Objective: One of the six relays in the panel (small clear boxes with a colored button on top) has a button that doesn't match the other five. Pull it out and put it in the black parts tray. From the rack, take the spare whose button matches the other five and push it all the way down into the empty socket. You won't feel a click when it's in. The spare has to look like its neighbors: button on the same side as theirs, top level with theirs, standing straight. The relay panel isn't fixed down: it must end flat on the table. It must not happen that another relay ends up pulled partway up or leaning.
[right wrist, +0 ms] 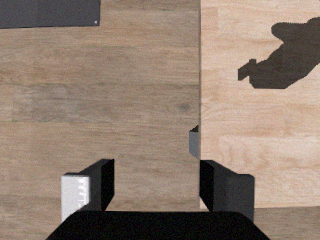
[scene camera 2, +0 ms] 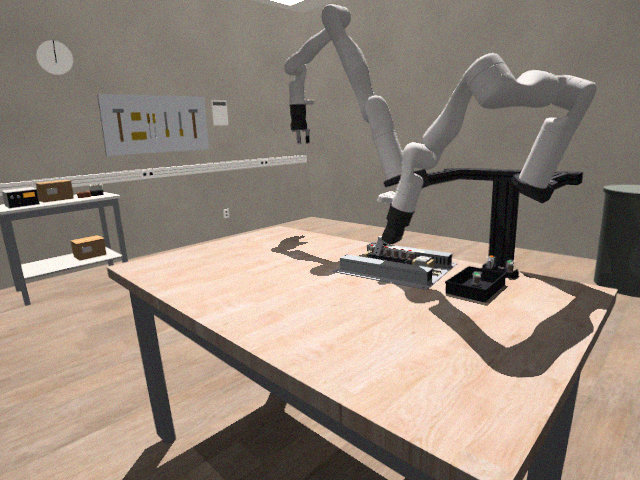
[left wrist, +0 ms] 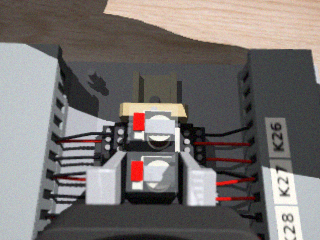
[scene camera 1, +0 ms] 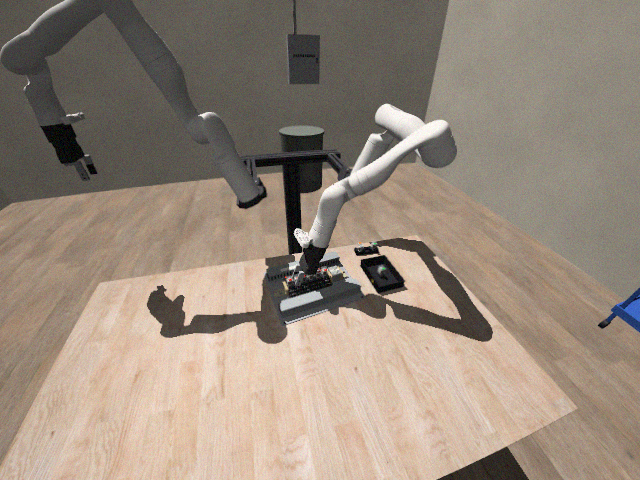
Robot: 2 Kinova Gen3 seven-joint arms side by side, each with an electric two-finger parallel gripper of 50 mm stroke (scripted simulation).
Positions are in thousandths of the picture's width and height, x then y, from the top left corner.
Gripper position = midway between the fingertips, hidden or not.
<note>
In view: my left gripper (scene camera 2: 591,528), my right gripper (scene camera 1: 141,370), a relay panel (scene camera 1: 490,622) and a black parts tray (scene camera 2: 707,597).
The relay panel also shows in scene camera 2 (scene camera 2: 671,555) and in the left wrist view (left wrist: 830,423). The black parts tray also shows in scene camera 1 (scene camera 1: 602,591). My left gripper shows as well in the left wrist view (left wrist: 477,702). The right wrist view misses the relay panel: it is out of frame. The right wrist view does not show the black parts tray: it is out of frame.
</note>
